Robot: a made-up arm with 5 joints.
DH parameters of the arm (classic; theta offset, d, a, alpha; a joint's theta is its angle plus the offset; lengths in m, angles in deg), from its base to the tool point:
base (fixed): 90 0.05 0 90
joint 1: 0 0.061 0.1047 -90
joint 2: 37.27 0 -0.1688 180
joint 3: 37.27 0.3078 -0.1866 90
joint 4: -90 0.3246 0.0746 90
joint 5: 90 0.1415 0.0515 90
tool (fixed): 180 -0.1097 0 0
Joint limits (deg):
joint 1: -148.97..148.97
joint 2: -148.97..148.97
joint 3: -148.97..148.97
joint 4: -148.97..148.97
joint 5: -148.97..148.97
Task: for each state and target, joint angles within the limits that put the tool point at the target. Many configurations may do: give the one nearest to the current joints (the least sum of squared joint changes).
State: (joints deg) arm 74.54 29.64 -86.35 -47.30 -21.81
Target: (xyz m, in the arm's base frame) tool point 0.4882 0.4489 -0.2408
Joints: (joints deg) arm 89.20 29.29 -71.26 -65.85 4.95
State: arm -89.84 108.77 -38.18 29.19 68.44
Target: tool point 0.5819 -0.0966 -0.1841
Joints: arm -55.18 85.48 -35.79 49.12 64.89
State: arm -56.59 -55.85 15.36 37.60 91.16
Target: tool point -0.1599 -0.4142 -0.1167
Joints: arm -16.10 -21.72 -14.67 12.81 77.99
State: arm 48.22 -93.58 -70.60 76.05 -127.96
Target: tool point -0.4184 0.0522 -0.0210
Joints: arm 45.22 -83.13 -68.31 59.24 -144.61
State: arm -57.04 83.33 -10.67 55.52 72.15
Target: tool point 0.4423 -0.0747 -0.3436
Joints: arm -73.97 121.42 -26.99 59.99 82.66
